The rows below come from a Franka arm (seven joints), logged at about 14 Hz.
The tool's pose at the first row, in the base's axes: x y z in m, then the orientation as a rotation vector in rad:
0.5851 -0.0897 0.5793 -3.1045 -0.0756 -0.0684
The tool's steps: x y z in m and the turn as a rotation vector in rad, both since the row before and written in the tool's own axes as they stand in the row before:
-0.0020 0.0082 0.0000 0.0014 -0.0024 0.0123
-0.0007 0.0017 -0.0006 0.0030 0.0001 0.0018
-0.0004 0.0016 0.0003 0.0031 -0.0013 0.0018
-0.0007 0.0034 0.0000 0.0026 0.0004 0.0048
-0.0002 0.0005 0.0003 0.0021 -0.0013 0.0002
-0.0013 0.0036 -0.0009 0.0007 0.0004 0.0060
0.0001 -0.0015 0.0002 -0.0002 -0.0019 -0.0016
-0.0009 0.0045 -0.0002 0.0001 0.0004 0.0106
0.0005 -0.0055 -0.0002 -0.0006 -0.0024 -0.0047
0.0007 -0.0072 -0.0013 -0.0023 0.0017 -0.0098
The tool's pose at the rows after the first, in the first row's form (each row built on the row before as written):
0.5835 -0.0980 0.5789 -3.1034 -0.0566 -0.0642
0.5828 -0.0997 0.5794 -3.1004 -0.0538 -0.0642
0.5825 -0.1013 0.5790 -3.0974 -0.0511 -0.0620
0.5819 -0.1047 0.5788 -3.0948 -0.0437 -0.0623
0.5817 -0.1052 0.5785 -3.0928 -0.0435 -0.0602
0.5805 -0.1089 0.5792 -3.0921 -0.0342 -0.0606
0.5806 -0.1074 0.5791 -3.0924 -0.0367 -0.0577
0.5798 -0.1119 0.5790 -3.0922 -0.0203 -0.0579
0.5802 -0.1064 0.5795 -3.0929 -0.0276 -0.0544
0.5807 -0.0993 0.5812 -3.0951 -0.0427 -0.0575

